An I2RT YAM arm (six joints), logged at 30 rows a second.
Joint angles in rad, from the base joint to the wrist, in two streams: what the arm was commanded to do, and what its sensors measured. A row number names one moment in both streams.
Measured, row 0: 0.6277 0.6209 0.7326 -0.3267 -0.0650 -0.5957
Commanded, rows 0 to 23: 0.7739 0.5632 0.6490 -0.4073 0.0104 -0.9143; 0.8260 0.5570 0.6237 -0.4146 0.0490 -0.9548; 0.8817 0.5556 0.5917 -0.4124 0.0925 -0.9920; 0.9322 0.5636 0.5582 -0.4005 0.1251 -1.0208; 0.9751 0.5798 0.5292 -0.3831 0.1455 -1.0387; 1.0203 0.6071 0.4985 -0.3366 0.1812 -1.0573; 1.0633 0.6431 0.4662 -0.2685 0.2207 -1.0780; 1.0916 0.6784 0.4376 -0.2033 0.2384 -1.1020; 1.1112 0.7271 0.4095 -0.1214 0.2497 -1.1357; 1.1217 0.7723 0.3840 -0.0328 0.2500 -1.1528; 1.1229 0.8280 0.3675 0.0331 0.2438 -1.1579; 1.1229 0.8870 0.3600 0.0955 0.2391 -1.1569; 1.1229 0.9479 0.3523 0.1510 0.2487 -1.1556; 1.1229 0.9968 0.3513 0.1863 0.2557 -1.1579; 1.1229 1.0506 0.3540 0.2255 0.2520 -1.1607; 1.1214 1.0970 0.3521 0.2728 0.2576 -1.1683; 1.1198 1.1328 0.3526 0.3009 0.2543 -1.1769; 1.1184 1.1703 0.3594 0.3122 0.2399 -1.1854; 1.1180 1.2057 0.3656 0.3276 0.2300 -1.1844; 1.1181 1.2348 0.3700 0.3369 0.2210 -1.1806; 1.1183 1.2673 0.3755 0.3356 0.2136 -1.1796; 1.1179 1.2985 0.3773 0.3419 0.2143 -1.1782; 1.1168 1.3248 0.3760 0.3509 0.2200 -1.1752; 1.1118 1.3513 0.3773 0.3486 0.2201 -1.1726
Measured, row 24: 1.1164 1.3109 0.3706 0.2737 0.2291 -1.1618
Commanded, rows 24 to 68: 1.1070 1.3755 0.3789 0.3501 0.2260 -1.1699; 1.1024 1.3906 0.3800 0.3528 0.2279 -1.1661; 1.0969 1.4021 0.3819 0.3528 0.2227 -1.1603; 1.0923 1.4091 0.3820 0.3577 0.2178 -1.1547; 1.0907 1.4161 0.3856 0.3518 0.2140 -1.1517; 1.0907 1.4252 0.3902 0.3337 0.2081 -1.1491; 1.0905 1.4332 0.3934 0.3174 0.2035 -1.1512; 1.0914 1.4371 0.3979 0.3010 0.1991 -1.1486; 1.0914 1.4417 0.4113 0.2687 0.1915 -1.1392; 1.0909 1.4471 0.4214 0.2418 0.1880 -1.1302; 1.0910 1.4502 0.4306 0.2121 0.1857 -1.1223; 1.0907 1.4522 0.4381 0.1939 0.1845 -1.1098; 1.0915 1.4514 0.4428 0.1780 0.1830 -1.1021; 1.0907 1.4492 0.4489 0.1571 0.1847 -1.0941; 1.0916 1.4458 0.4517 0.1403 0.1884 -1.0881; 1.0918 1.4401 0.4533 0.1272 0.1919 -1.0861; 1.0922 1.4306 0.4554 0.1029 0.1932 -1.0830; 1.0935 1.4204 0.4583 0.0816 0.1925 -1.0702; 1.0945 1.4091 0.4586 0.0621 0.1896 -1.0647; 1.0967 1.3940 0.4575 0.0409 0.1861 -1.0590; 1.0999 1.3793 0.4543 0.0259 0.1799 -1.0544; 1.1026 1.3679 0.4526 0.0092 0.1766 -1.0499; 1.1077 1.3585 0.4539 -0.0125 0.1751 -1.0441; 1.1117 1.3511 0.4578 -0.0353 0.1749 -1.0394; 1.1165 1.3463 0.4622 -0.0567 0.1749 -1.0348; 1.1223 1.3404 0.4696 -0.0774 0.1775 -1.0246; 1.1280 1.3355 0.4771 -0.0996 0.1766 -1.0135; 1.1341 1.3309 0.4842 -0.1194 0.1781 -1.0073; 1.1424 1.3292 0.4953 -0.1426 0.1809 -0.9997; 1.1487 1.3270 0.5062 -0.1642 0.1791 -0.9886; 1.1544 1.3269 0.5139 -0.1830 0.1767 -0.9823; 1.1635 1.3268 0.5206 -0.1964 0.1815 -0.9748; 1.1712 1.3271 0.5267 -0.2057 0.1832 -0.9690; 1.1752 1.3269 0.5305 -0.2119 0.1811 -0.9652; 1.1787 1.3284 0.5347 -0.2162 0.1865 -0.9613; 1.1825 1.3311 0.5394 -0.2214 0.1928 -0.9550; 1.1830 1.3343 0.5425 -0.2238 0.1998 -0.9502; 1.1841 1.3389 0.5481 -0.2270 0.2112 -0.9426; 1.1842 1.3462 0.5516 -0.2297 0.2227 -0.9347; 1.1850 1.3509 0.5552 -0.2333 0.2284 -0.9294; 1.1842 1.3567 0.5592 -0.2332 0.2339 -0.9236; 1.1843 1.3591 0.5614 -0.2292 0.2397 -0.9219; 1.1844 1.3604 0.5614 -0.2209 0.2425 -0.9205; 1.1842 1.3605 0.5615 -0.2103 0.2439 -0.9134; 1.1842 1.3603 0.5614 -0.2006 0.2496 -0.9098
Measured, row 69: 1.1835 1.3560 0.5575 -0.1722 0.2291 -0.9318
